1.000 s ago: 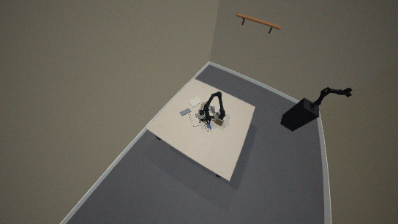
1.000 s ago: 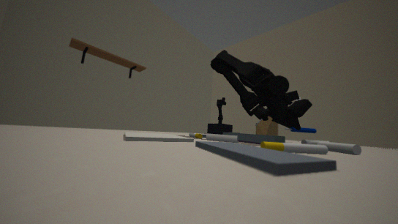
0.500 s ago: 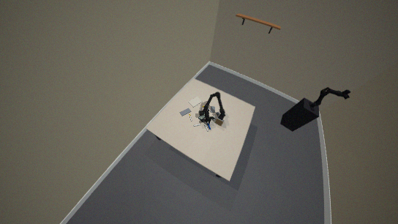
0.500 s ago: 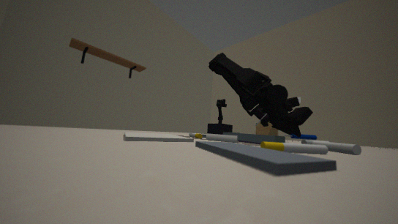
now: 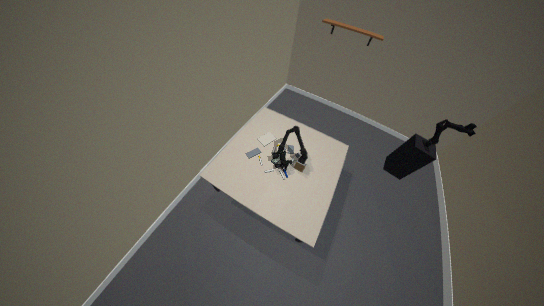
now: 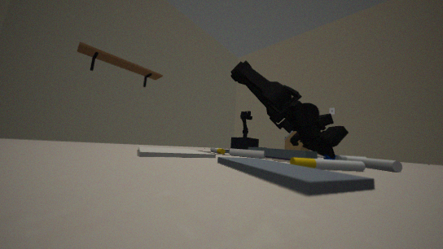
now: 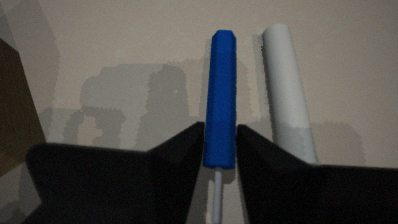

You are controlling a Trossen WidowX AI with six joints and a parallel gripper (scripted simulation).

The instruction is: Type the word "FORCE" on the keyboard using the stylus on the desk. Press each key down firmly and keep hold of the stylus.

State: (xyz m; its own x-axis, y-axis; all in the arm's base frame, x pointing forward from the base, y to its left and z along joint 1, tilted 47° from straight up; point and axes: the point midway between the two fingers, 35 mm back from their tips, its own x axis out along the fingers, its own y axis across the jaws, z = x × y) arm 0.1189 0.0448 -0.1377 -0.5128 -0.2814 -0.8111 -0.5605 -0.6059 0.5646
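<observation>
My gripper tip is 10 mm short of the blue stylus. The rest, counted from my gripper tip: flat grey slab (420 mm ahead, 30 mm to the left, 10 mm below).
</observation>
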